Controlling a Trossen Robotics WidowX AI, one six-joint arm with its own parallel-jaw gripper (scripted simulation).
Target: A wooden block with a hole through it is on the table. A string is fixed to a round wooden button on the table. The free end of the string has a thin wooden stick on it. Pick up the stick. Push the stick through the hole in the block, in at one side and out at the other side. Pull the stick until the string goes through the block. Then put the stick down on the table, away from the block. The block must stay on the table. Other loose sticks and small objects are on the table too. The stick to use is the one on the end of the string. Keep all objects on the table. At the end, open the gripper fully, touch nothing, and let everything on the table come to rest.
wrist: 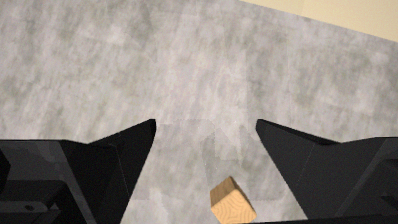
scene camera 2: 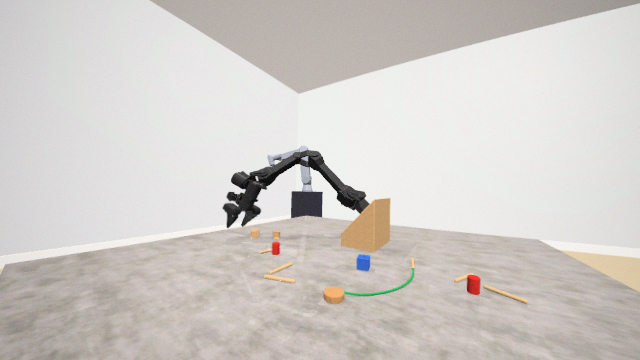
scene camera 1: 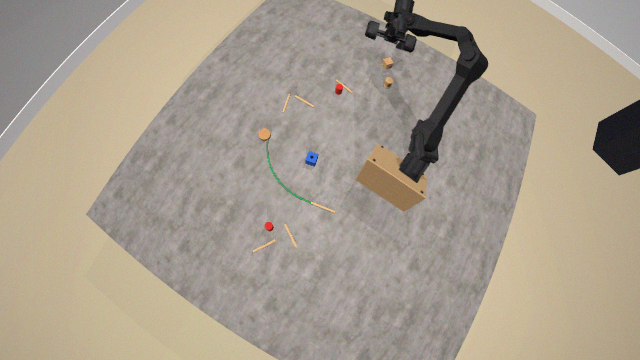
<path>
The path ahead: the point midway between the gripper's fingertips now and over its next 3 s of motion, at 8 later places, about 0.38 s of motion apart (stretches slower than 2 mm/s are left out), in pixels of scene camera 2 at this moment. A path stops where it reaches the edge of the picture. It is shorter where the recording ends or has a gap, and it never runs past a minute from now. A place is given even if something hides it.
My gripper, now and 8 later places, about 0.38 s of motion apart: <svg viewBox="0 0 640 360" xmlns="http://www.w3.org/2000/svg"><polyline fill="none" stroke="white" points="235,226 241,242 279,250 346,247 360,245 360,244 361,243 361,241 361,240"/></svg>
</path>
